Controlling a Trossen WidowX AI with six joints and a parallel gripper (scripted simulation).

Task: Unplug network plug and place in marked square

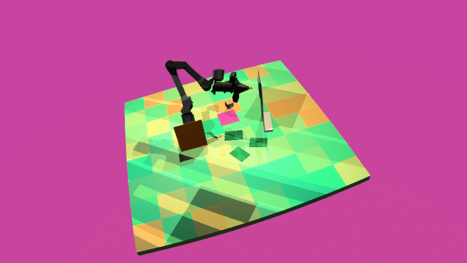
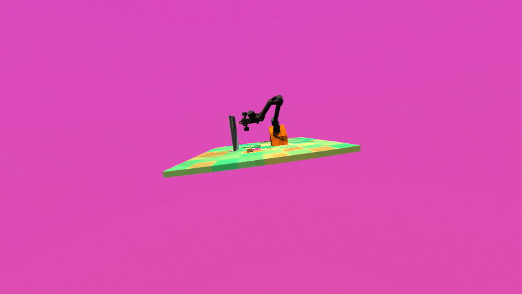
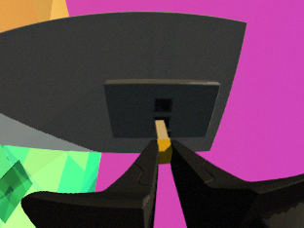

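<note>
Now: the pink marked square 11 cm behind my gripper tip, 14 cm to the left of it and 28 cm below it. From my gripper tip the other things lie so: network plug 1 cm ahead; grey panel 7 cm ahead, 3 cm to the right, 11 cm below.
</note>
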